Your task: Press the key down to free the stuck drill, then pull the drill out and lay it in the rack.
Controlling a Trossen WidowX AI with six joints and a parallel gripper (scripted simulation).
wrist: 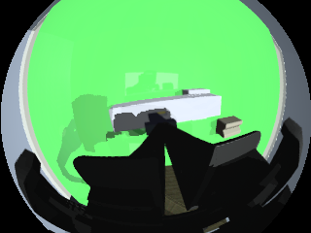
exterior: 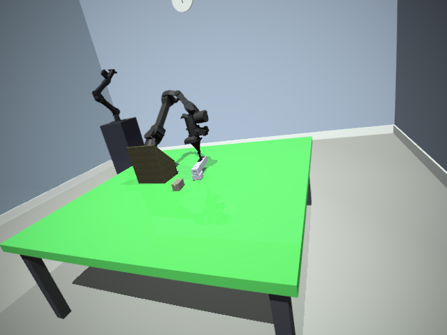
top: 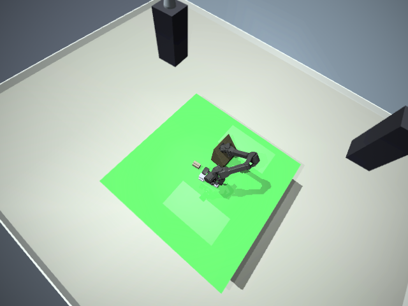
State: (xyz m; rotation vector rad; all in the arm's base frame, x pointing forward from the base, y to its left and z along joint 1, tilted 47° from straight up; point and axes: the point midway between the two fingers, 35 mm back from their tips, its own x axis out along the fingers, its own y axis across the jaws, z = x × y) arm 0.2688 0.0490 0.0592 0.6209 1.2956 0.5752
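Right now my gripper tip is 80 mm above the yellow drill and 50 mm to the left of it. The rest, counted from my gripper tip: grey block 80 mm below, 30 mm to the right; then rack 200 mm to the right, 110 mm below, 70 mm behind.
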